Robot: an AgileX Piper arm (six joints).
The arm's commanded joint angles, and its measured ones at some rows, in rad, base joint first. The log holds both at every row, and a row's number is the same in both.
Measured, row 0:
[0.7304, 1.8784, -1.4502, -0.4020, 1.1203, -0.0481]
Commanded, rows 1 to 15:
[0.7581, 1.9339, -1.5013, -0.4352, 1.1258, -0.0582]
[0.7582, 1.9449, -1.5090, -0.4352, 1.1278, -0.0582]
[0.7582, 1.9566, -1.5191, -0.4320, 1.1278, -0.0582]
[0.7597, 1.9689, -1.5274, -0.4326, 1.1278, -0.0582]
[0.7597, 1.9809, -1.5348, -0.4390, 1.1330, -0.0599]
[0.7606, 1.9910, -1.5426, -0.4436, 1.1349, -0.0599]
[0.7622, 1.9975, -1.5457, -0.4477, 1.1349, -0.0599]
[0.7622, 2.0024, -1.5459, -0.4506, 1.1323, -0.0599]
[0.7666, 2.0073, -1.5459, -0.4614, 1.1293, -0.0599]
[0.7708, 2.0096, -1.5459, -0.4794, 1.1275, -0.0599]
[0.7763, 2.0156, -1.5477, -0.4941, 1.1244, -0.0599]
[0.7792, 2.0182, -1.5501, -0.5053, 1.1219, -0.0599]
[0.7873, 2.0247, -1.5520, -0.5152, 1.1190, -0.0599]
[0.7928, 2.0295, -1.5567, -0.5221, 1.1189, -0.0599]
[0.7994, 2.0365, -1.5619, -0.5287, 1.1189, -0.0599]
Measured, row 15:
[0.7766, 2.0224, -1.5440, -0.4882, 1.1282, -0.0552]
